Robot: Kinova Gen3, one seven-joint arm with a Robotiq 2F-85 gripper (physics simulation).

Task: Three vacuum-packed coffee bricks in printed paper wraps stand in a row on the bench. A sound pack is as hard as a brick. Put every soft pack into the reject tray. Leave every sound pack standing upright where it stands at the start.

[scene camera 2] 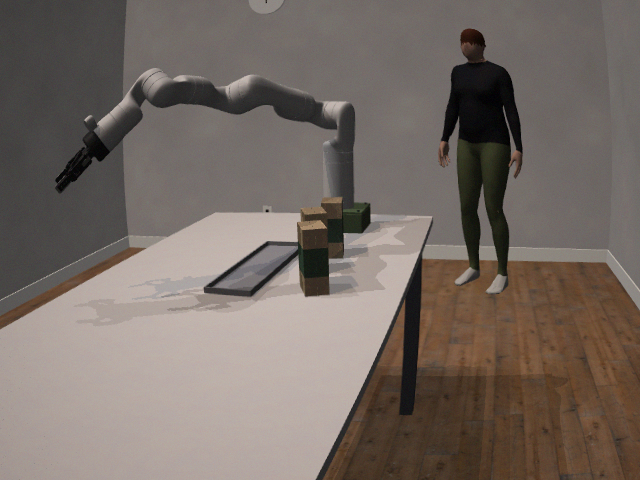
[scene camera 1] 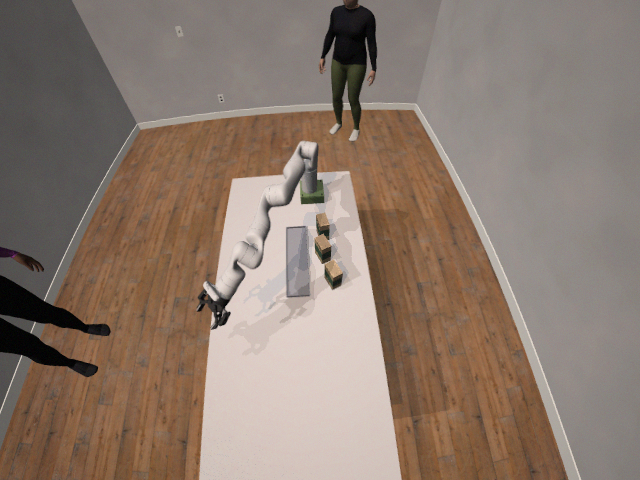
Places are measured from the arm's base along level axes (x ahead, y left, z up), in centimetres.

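Pixels of known places: gripper, fingertip midpoint: (scene camera 2: pixel 57 186) (scene camera 1: pixel 205 319); arm's base at its link origin: (scene camera 1: pixel 309 188).
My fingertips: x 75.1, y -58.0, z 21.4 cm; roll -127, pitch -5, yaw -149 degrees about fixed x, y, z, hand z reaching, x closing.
Note:
Ahead of a thing's pixels: the offset from my fingertips to its top centre. Level surfaces: height alone.
Three coffee bricks with tan ends and a dark green middle band stand upright in a row on the bench: the near brick {dx -15.7, dy +55.1, dz -13.9 cm} (scene camera 1: pixel 333 274) (scene camera 2: pixel 313 258), the middle brick {dx -31.1, dy +54.2, dz -13.9 cm} (scene camera 1: pixel 323 249) (scene camera 2: pixel 313 213) and the far brick {dx -44.3, dy +57.7, dz -13.9 cm} (scene camera 1: pixel 322 225) (scene camera 2: pixel 333 229) by the robot base. In the scene camera 2 view the near brick hides much of the middle one. The reject tray {dx -32.7, dy +40.6, dz -26.5 cm} (scene camera 1: pixel 287 260) (scene camera 2: pixel 227 292), grey with a dark rim, lies left of the row and is empty. My gripper (scene camera 1: pixel 208 316) (scene camera 2: pixel 59 187) is open and empty, raised at the bench's left edge, away from the bricks and tray.
The white bench {dz -27.9 cm} (scene camera 1: pixel 299 372) (scene camera 2: pixel 180 372) carries the arm's green base (scene camera 1: pixel 312 196) (scene camera 2: pixel 355 219) at its far end. A person (scene camera 1: pixel 351 46) (scene camera 2: pixel 483 118) in a black top stands behind the bench. Another person's legs (scene camera 1: pixel 41 315) show at the left in the scene camera 1 view.

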